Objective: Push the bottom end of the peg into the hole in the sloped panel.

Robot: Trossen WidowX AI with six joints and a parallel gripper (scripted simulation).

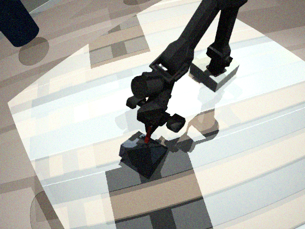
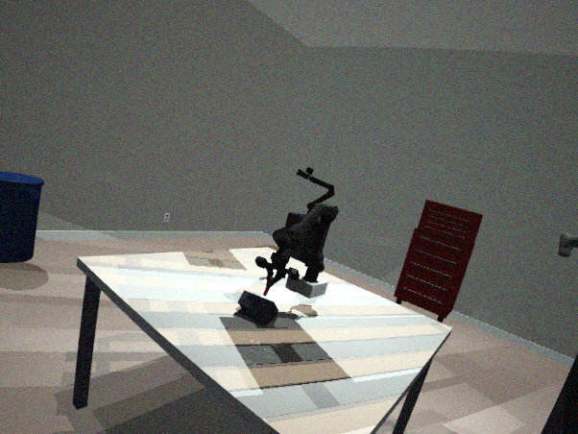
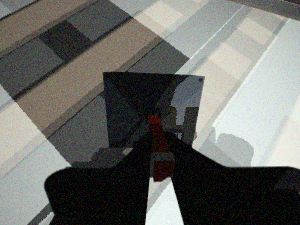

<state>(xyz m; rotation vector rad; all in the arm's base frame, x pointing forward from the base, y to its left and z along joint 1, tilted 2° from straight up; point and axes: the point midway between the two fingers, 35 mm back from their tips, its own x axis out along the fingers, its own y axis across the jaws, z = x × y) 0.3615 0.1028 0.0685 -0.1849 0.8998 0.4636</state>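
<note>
Now: the sloped panel 50 mm ahead of my gripper tip, 20 mm to the left of it and 70 mm below it. The rest, counted from my gripper tip: red peg 10 mm behind, 10 mm above.
</note>
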